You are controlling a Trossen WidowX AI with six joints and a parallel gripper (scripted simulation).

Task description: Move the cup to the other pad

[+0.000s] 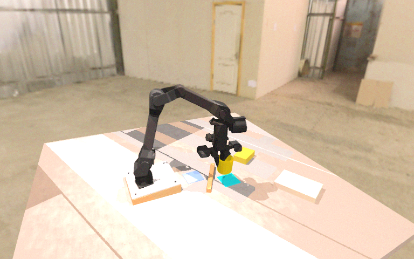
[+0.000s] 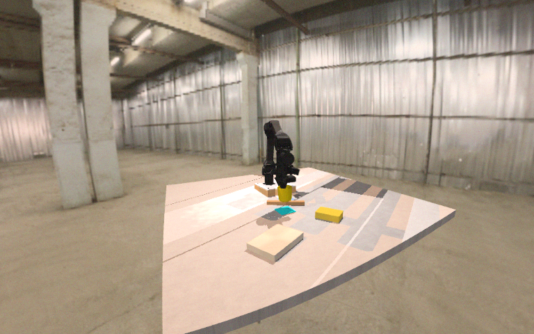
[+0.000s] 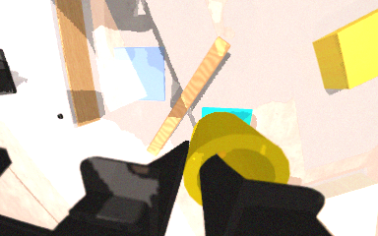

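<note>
My gripper tip is 50 mm short of the cyan pad, 20 mm to the left of it and 90 mm above it. From my gripper tip the other things lie so: flat pale slab (280 mm ahead, 220 mm to the right, 70 mm below); then thin wooden bar (20 mm behind, 30 mm to the left, 80 mm below); then yellow cup (20 mm ahead, 10 mm to the right).
</note>
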